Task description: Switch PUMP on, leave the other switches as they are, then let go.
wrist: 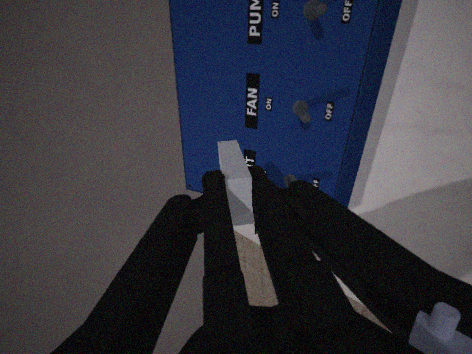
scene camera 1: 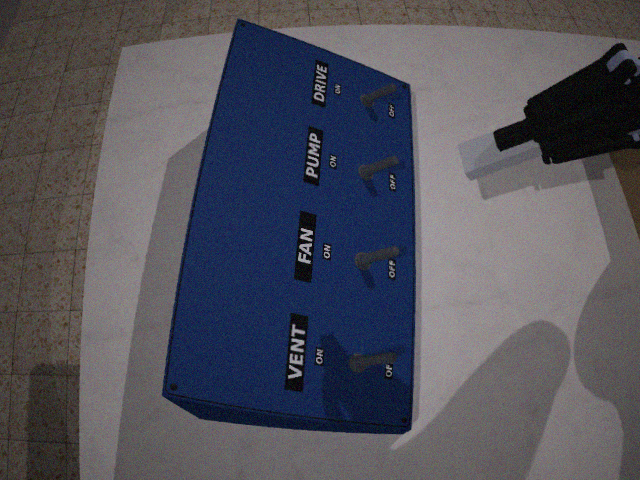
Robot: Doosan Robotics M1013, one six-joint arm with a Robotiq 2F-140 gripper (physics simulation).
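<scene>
The blue switch panel carries four grey levers. The PUMP lever leans to its OFF side. The DRIVE lever, FAN lever and VENT lever also lean to OFF. My gripper is shut with nothing between its fingers. In the scene view its pale fingertips are to the right of the panel's OFF edge, roughly level with PUMP and apart from every lever. In the wrist view the fingers hide part of the VENT label and lever.
The panel stands on a pale table. The tiled floor shows beyond the table's left and far edges. Shadows of the arm fall on the table at the lower right and across the panel's VENT end.
</scene>
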